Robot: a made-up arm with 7 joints. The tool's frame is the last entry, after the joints.
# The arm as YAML. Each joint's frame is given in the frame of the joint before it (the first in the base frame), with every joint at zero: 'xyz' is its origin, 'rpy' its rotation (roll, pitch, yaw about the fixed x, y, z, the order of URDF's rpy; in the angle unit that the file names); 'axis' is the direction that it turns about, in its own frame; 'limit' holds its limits. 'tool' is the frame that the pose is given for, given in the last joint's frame.
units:
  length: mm
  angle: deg
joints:
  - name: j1
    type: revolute
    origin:
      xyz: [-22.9, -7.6, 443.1]
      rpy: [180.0, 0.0, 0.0]
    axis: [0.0, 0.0, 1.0]
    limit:
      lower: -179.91
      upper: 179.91
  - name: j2
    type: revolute
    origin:
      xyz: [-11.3, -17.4, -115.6]
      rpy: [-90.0, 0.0, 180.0]
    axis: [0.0, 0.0, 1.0]
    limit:
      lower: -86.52
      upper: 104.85
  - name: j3
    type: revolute
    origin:
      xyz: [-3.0, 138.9, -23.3]
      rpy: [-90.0, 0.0, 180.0]
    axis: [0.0, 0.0, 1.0]
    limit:
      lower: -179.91
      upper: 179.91
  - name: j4
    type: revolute
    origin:
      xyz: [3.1, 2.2, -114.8]
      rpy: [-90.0, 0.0, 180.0]
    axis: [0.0, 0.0, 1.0]
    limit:
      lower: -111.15
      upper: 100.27
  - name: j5
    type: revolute
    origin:
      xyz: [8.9, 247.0, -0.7]
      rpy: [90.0, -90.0, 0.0]
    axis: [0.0, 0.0, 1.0]
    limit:
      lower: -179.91
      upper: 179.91
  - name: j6
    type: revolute
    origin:
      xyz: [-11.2, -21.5, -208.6]
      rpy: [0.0, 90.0, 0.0]
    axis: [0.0, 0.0, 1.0]
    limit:
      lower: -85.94
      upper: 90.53
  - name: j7
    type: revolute
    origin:
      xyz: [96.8, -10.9, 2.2]
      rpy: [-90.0, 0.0, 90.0]
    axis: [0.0, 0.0, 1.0]
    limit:
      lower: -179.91
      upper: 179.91
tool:
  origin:
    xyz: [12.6, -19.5, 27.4]
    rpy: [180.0, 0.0, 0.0]
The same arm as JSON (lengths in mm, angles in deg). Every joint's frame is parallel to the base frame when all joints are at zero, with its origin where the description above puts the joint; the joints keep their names.
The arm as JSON. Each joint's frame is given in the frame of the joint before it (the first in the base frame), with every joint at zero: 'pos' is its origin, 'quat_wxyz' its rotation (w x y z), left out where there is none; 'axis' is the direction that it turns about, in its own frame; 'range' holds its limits. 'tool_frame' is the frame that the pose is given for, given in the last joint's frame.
{"length_unit": "mm", "angle_unit": "deg", "joints": [
  {"joint": "j1", "pos": [-22.9, -7.6, 443.1], "axis": "-z", "range": [-179.91, 179.91]},
  {"joint": "j2", "pos": [-11.3, 17.4, 115.6], "axis": "+y", "range": [-86.52, 104.85]},
  {"joint": "j3", "pos": [3.0, -23.3, 138.9], "axis": "-z", "range": [-179.91, 179.91]},
  {"joint": "j4", "pos": [3.1, -2.2, 114.8], "axis": "+y", "range": [-111.15, 100.27]},
  {"joint": "j5", "pos": [-8.9, -0.7, 247.0], "axis": "-z", "range": [-179.91, 179.91]},
  {"joint": "j6", "pos": [-21.5, -11.2, 208.6], "axis": "+y", "range": [-85.94, 90.53]},
  {"joint": "j7", "pos": [-10.9, 2.2, 96.8], "axis": "-z", "range": [-179.91, 179.91]}
], "tool_frame": {"pos": [12.6, 19.5, -27.4]}}

